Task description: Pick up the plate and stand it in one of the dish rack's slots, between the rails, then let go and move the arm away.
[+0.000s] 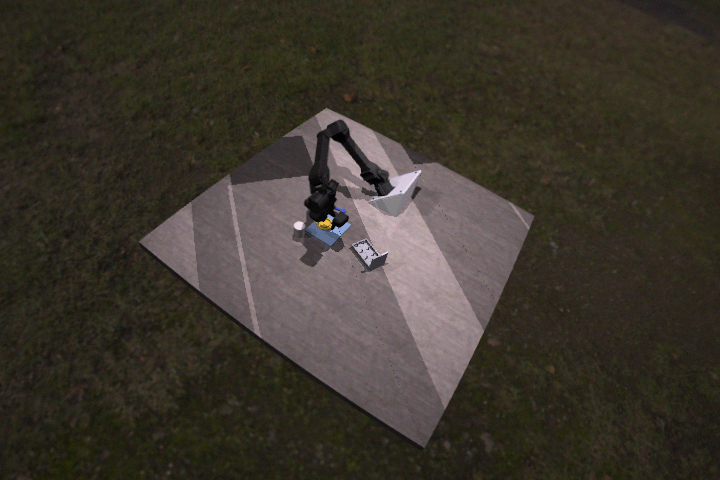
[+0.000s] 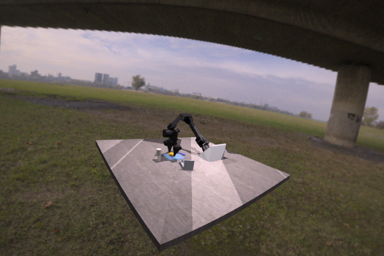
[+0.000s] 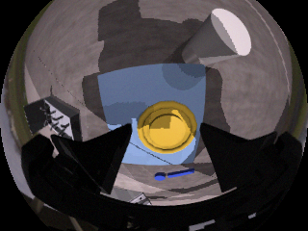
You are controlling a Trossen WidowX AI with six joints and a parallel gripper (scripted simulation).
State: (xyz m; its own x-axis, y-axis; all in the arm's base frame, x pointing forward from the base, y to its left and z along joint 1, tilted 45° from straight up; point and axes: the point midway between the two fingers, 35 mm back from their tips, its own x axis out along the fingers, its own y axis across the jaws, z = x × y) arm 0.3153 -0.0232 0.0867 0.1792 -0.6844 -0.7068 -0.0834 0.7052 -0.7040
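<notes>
My gripper tip is 2 cm to the right of the light blue mat, 1 cm past it and 1 cm above it. Also, from my gripper tip: white cup (10 cm ahead, 4 cm to the right, 1 cm above); then blue utensil (12 cm behind, 2 cm to the right, 1 cm below); then yellow plate (right at my gripper tip).
</notes>
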